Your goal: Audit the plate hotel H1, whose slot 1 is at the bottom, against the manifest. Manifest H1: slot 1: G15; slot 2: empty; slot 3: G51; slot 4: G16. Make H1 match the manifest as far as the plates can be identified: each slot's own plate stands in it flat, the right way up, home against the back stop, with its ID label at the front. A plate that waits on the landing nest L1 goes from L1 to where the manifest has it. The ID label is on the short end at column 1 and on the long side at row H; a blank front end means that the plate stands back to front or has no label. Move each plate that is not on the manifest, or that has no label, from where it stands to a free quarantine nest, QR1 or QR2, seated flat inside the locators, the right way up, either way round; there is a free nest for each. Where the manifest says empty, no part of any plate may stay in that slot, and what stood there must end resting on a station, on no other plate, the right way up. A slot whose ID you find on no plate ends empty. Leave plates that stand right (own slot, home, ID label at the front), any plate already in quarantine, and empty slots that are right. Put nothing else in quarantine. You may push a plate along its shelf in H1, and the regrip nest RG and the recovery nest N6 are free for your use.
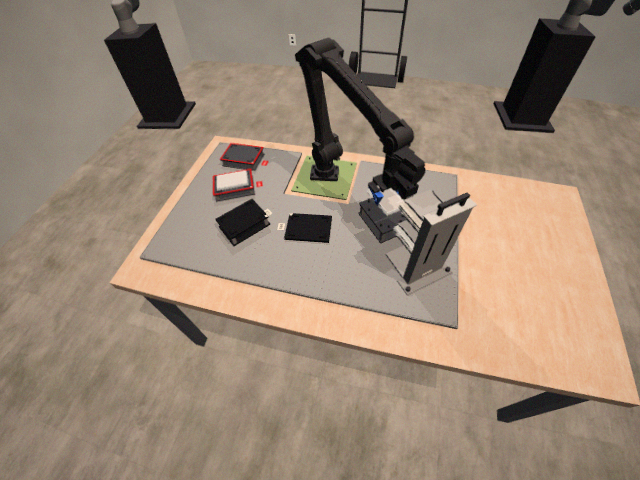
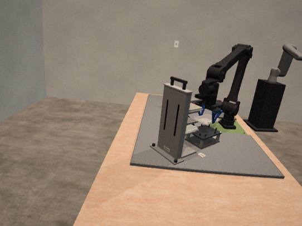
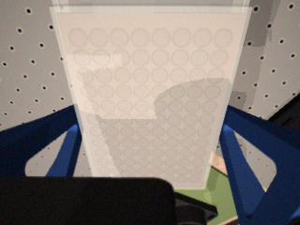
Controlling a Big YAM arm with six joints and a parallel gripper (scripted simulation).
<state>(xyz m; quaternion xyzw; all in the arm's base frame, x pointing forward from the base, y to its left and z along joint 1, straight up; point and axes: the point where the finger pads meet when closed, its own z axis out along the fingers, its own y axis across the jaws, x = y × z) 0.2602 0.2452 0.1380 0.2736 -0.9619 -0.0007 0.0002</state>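
Right now the dark raised RG nest is 8 cm below my hand. Round my hand: black N6 nest (5 cm ahead, 28 cm to the right, 13 cm below); then white plate labelled G51 (15 cm ahead, 9 cm to the left, 9 cm above); then H1 tag (5 cm ahead, 15 cm to the left, 13 cm below).
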